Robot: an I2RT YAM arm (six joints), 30 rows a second.
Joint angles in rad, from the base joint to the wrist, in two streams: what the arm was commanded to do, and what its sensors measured. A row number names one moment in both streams.
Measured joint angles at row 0:
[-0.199 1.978 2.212 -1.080 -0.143 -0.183]
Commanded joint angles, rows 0 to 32:
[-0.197 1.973 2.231 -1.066 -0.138 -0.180]
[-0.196 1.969 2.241 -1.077 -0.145 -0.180]
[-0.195 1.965 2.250 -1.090 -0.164 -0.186]
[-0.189 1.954 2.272 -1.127 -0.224 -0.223]
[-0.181 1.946 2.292 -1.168 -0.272 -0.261]
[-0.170 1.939 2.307 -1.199 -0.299 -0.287]
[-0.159 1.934 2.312 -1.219 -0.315 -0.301]
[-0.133 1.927 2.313 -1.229 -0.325 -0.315]
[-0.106 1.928 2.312 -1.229 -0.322 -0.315]
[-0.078 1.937 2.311 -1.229 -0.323 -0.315]
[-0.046 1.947 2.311 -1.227 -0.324 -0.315]
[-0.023 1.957 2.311 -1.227 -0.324 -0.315]
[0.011 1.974 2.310 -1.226 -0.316 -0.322]
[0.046 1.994 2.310 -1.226 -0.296 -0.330]
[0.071 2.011 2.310 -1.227 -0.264 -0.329]
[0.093 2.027 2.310 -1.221 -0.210 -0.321]
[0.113 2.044 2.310 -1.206 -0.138 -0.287]
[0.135 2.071 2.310 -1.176 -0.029 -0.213]
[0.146 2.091 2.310 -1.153 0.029 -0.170]
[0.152 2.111 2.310 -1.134 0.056 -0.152]
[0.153 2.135 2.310 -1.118 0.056 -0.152]
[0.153 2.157 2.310 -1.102 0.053 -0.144]
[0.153 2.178 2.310 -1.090 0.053 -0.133]
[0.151 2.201 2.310 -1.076 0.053 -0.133]
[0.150 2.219 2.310 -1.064 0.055 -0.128]
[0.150 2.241 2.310 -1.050 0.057 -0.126]
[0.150 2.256 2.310 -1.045 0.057 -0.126]
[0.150 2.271 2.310 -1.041 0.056 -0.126]
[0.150 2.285 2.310 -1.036 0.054 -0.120]
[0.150 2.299 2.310 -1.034 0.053 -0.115]
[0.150 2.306 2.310 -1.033 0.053 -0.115]
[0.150 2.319 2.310 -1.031 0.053 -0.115]
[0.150 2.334 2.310 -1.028 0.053 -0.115]
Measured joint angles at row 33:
[0.151 2.299 2.287 -1.038 0.034 -0.135]
